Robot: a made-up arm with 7 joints.
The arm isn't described. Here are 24 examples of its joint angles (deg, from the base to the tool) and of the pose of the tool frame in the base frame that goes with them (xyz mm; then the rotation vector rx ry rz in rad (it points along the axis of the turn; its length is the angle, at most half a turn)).
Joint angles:
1: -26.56 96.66 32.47 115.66 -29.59 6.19 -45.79
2: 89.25 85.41 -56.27 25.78 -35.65 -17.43 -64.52
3: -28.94 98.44 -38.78 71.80 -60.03 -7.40 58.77
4: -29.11 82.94 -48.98 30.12 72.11 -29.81 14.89
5: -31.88 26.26 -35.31 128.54 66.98 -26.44 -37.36
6: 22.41 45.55 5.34 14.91 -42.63 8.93 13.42
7: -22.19 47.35 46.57 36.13 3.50 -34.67 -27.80
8: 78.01 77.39 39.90 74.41 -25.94 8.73 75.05
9: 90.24 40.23 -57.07 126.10 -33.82 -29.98 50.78
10: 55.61 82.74 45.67 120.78 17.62 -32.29 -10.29
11: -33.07 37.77 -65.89 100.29 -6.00 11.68 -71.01
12: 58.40 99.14 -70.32 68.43 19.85 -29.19 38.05
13: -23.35 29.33 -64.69 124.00 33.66 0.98 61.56
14: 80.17 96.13 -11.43 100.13 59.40 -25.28 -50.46
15: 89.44 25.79 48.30 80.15 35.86 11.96 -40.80
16: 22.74 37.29 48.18 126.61 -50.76 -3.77 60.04
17: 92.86 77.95 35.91 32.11 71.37 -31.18 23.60
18: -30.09 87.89 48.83 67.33 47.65 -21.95 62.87
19: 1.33 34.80 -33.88 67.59 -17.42 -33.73 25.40
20: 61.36 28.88 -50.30 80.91 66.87 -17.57 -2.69
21: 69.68 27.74 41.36 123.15 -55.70 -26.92 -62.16
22: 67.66 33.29 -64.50 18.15 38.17 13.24 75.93
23: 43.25 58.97 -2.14 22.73 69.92 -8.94 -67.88
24: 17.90 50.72 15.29 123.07 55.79 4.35 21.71
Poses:
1: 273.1 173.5 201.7 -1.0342 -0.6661 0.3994
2: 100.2 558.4 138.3 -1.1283 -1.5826 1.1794
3: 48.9 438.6 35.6 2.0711 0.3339 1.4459
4: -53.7 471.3 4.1 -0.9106 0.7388 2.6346
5: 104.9 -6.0 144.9 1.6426 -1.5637 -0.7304
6: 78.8 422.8 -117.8 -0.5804 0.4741 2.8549
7: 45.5 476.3 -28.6 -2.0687 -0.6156 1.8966
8: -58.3 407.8 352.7 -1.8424 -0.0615 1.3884
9: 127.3 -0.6 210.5 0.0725 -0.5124 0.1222
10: -35.2 145.2 402.1 -1.1408 -0.9222 -0.5954
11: -104.2 -11.6 -55.7 -1.2114 0.9696 1.8768
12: 128.6 414.1 43.4 -0.4775 0.7835 1.7328
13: -41.8 -36.7 120.5 0.2163 2.7698 -0.3517
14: 86.8 204.8 386.4 -2.3636 -0.2380 -0.6620
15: 50.8 403.5 374.7 2.4304 -0.4553 0.9428
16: 89.1 299.0 323.3 -1.0916 -0.3761 1.6499
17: -42.8 492.4 293.6 -2.3190 -0.4028 -1.3663
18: 217.7 367.9 227.6 -0.9219 1.0107 1.1936
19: 109.0 161.7 -126.4 -0.3998 1.3814 1.0452
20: 224.7 8.8 158.7 -1.7435 1.7872 0.2246
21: -34.4 294.9 380.3 -1.6663 -2.0617 -1.1257
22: 280.6 280.0 -14.9 -0.5212 2.1615 1.5740
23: 203.4 483.1 77.4 1.9300 0.6681 -0.5969
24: 145.7 118.3 281.4 -1.4666 1.2788 0.2733
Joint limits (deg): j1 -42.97..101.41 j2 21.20..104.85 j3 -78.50..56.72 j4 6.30..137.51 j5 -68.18..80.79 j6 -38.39..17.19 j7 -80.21..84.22
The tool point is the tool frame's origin. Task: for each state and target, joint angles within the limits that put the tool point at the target. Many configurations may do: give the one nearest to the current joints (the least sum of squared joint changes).
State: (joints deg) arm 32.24 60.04 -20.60 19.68 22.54 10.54 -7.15
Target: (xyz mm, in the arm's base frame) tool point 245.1 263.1 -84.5
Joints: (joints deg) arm 33.08 36.25 -25.87 35.64 25.52 9.40 -4.83
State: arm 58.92 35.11 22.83 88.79 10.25 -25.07 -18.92
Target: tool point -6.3 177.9 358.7
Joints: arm 54.23 21.20 33.09 134.00 26.69 -38.39 1.75
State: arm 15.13 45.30 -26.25 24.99 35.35 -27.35 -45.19
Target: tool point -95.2 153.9 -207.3
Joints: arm -15.38 21.20 -50.51 30.15 31.54 -19.97 -43.43
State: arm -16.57 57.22 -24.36 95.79 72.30 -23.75 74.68
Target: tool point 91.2 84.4 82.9
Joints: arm -15.87 73.10 -20.25 125.49 79.67 -22.92 80.41
